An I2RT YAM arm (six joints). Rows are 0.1 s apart.
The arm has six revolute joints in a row. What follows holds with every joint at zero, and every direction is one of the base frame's.
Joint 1 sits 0.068 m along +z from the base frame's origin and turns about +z.
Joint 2 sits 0.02 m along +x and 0.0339 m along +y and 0.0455 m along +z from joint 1 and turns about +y.
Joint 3 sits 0.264 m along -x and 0.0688 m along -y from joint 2 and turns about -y.
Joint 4 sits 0.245 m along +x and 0.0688 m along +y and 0.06 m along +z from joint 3 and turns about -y.
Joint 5 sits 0.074 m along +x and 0.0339 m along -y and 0.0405 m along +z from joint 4 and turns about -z.
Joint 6 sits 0.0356 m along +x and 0.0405 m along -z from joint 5 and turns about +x.
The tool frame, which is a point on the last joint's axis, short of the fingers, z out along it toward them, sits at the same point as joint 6; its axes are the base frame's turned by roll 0, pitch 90 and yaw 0 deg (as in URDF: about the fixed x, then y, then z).
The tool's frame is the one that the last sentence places.
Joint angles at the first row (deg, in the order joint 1, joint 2, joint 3, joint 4, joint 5, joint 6):
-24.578, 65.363, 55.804, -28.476, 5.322, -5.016
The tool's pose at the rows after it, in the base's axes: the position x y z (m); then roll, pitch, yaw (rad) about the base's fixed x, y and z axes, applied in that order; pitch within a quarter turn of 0, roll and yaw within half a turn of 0:
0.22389, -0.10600, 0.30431, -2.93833, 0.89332, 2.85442
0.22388, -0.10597, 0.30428, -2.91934, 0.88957, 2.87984
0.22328, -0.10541, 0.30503, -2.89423, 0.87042, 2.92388
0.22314, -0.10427, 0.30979, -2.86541, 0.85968, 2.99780
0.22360, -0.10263, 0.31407, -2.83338, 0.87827, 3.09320
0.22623, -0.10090, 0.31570, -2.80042, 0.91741, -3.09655
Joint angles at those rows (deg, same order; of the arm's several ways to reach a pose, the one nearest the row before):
-24.577, 65.363, 55.768, -28.469, 5.279, -5.103
-24.578, 65.364, 55.769, -28.490, 5.235, -6.042
-24.578, 65.419, 56.230, -29.648, 4.816, -7.795
-24.577, 65.410, 57.367, -30.930, 3.246, -10.597
-24.578, 64.986, 57.602, -30.091, 0.529, -13.720
-24.374, 64.676, 56.920, -27.227, -2.346, -16.008

